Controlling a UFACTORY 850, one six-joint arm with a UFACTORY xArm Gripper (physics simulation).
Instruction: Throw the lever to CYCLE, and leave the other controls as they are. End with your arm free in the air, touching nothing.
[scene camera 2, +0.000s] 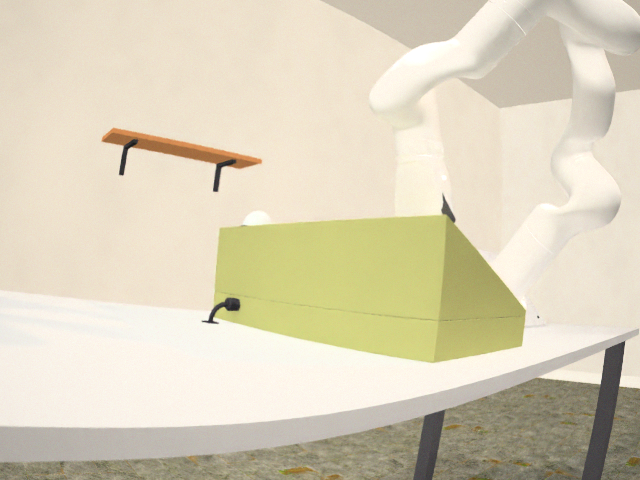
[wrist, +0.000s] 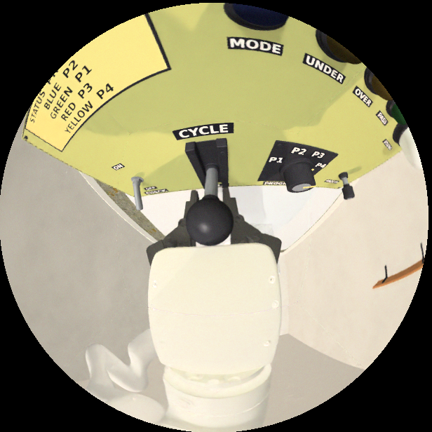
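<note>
Visible: the gripper (wrist: 210, 196). Lever (wrist: 209, 221) too.
</note>
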